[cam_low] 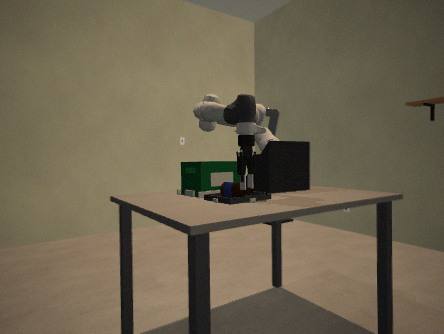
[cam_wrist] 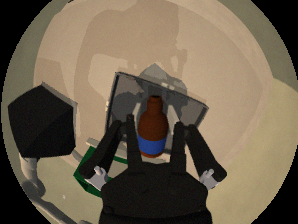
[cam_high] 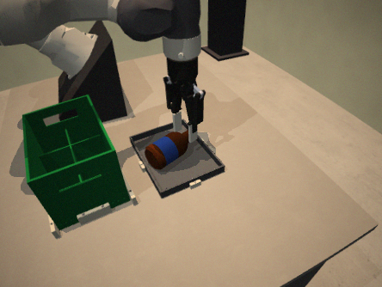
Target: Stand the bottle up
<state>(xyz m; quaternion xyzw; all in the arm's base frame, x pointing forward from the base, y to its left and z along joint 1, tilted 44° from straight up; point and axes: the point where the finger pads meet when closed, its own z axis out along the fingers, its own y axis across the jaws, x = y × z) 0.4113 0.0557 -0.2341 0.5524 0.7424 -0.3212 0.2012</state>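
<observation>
Right now my hand is 20 mm short of the bottle, 50 mm to the left of it and 40 mm above it. Round my hand: green crate: 20 mm behind, 310 mm to the right; then dark tray: 20 mm ahead, 50 mm to the right, 70 mm below.
</observation>
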